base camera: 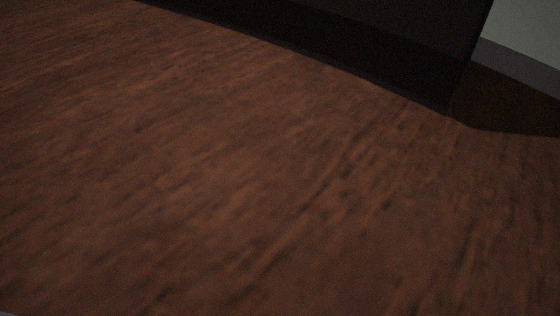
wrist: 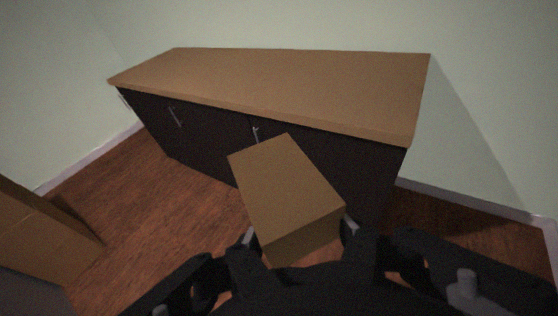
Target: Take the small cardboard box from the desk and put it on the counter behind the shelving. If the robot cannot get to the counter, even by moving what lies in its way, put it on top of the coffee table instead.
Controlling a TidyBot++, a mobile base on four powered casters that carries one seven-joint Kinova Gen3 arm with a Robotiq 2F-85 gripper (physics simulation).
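Frame: origin at the arm's base, x left, y ahead, z down, level; centimetres.
Where they show: gripper, fingertip midpoint: (wrist: 299, 232).
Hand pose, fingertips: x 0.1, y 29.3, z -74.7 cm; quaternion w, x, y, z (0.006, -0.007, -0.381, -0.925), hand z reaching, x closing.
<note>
After its pixels a point has its place.
The small cardboard box (wrist: 287, 190) {x 0.4, y 30.9, z -78.1 cm} is between the fingers of my gripper (wrist: 299, 232) {x 0.1, y 29.3, z -74.7 cm}, which is shut on it, in the lower middle of the wrist view. The counter (wrist: 280, 85) {x -1.1, y 105.3, z -51.3 cm} has a light brown top and dark cabinet fronts with metal handles, and stands against the pale wall beyond the box. In the wrist view the box overlaps the cabinet fronts, below the counter's front edge. The dark base of the counter (base camera: 360, 45) {x -18.2, y 81.2, z 31.6 cm} crosses the top of the base camera view. The gripper does not show in the base camera view.
A larger cardboard box (wrist: 45, 240) {x 149.7, y 81.6, z 3.3 cm} stands on the wooden floor (wrist: 165, 210) {x 106.8, y 116.5, z 39.7 cm} (base camera: 225, 190) {x 6.5, y 40.0, z 39.7 cm} at the left of the wrist view. A grey surface (wrist: 30, 295) {x 149.5, y 55.7, z 13.9 cm} shows at the lower left corner. Pale walls (wrist: 500, 65) {x -88.6, y 96.9, z -47.4 cm} (base camera: 525, 25) {x -78.6, y 103.9, z 21.7 cm} rise behind and beside the counter.
</note>
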